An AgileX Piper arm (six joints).
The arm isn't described. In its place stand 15 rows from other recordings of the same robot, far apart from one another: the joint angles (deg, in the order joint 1, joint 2, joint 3, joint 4, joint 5, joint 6), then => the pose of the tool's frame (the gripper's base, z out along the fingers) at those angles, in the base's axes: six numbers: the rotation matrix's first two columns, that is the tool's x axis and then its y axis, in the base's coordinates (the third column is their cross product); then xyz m.
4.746 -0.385 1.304 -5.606 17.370 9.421 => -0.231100 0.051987 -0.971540 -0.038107 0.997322 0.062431 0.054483 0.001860 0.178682
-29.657 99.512 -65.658 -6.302 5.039 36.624 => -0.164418 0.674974 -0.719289 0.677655 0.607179 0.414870 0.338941 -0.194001 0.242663
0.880 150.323 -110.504 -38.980 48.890 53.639 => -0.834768 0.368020 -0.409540 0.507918 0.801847 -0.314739 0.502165 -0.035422 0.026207
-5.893 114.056 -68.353 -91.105 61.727 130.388 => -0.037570 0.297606 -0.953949 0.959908 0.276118 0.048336 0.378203 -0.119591 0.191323
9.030 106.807 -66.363 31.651 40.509 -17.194 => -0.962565 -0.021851 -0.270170 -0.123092 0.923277 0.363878 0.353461 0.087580 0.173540
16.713 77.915 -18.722 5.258 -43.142 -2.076 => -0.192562 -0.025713 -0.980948 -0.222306 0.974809 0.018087 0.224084 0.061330 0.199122
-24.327 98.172 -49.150 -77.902 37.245 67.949 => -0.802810 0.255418 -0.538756 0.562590 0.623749 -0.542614 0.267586 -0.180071 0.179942
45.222 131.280 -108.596 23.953 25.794 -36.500 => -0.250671 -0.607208 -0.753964 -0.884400 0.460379 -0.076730 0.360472 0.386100 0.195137
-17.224 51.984 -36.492 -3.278 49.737 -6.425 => -0.866571 0.113234 -0.486037 0.189896 0.975474 -0.111312 0.144253 -0.048877 0.266329
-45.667 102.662 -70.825 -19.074 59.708 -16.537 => -0.936427 0.347429 0.048970 0.319588 0.902209 -0.289624 0.219701 -0.261620 0.209483
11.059 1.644 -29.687 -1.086 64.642 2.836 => -0.521137 -0.059712 -0.851382 -0.156050 0.987400 0.026268 -0.005064 -0.002578 0.277171
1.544 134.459 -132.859 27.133 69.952 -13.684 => -0.885283 -0.082514 -0.457674 -0.268025 0.894777 0.357123 0.508776 0.052714 0.260222
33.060 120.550 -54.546 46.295 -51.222 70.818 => 0.063191 0.997279 0.037971 0.284073 -0.054447 0.957256 0.353212 0.168714 0.111807
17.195 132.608 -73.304 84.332 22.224 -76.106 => -0.854182 -0.133141 -0.502640 -0.359474 0.849656 0.385827 0.400789 0.159880 0.043483
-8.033 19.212 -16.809 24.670 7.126 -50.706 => -0.099277 -0.431337 -0.896712 0.049671 0.897892 -0.437404 0.086013 -0.007380 0.279540
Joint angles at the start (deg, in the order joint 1, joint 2, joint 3, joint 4, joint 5, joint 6):
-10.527 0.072 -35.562 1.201 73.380 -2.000
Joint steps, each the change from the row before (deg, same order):
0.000 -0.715 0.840 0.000 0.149 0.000
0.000 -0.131 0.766 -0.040 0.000 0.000
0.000 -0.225 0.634 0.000 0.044 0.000
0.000 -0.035 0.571 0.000 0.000 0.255
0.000 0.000 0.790 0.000 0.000 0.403
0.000 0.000 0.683 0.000 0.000 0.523
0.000 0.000 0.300 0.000 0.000 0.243
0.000 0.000 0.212 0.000 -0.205 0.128
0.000 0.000 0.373 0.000 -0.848 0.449
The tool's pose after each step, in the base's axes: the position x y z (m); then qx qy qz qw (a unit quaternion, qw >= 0). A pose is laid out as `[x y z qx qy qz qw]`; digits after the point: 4 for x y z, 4 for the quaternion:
[-0.0290 0.0072 0.2878 0.0632 0.8772 -0.0417 0.4741]
[-0.0277 0.0069 0.2844 0.0635 0.8798 -0.0415 0.4692]
[-0.0270 0.0068 0.2814 0.0637 0.8817 -0.0411 0.4658]
[-0.0259 0.0066 0.2788 0.0659 0.8837 -0.0396 0.4617]
[-0.0242 0.0063 0.2753 0.0693 0.8866 -0.0374 0.4558]
[-0.0229 0.0060 0.2722 0.0736 0.8890 -0.0348 0.4507]
[-0.0223 0.0059 0.2708 0.0757 0.8900 -0.0336 0.4484]
[-0.0217 0.0058 0.2701 0.0767 0.8899 -0.0331 0.4484]
[-0.0201 0.0055 0.2695 0.0801 0.8877 -0.0316 0.4522]

